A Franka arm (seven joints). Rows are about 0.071 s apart.
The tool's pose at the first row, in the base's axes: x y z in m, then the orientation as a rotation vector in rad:
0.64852 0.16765 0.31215 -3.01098 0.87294 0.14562
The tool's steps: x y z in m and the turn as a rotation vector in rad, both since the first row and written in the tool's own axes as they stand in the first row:
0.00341 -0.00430 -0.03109 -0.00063 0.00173 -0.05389
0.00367 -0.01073 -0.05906 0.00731 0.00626 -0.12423
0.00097 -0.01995 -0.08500 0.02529 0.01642 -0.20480
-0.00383 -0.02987 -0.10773 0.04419 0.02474 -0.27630
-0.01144 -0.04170 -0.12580 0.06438 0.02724 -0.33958
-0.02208 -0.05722 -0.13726 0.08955 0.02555 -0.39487
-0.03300 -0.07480 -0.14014 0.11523 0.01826 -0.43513
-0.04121 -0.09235 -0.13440 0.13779 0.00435 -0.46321
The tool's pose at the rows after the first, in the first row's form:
0.65642 0.16857 0.34270 -3.03217 0.79110 0.14304
0.66254 0.17305 0.37038 -3.04909 0.68250 0.13195
0.66748 0.18154 0.39624 -3.05698 0.55723 0.10763
0.67074 0.19183 0.41908 -3.05661 0.44621 0.08583
0.67225 0.20536 0.43749 -3.04810 0.34825 0.07223
0.67260 0.22383 0.44951 -3.02985 0.26317 0.06271
0.67305 0.24443 0.45296 -3.00635 0.20178 0.06131
0.67501 0.26381 0.44758 -2.98219 0.15937 0.07082

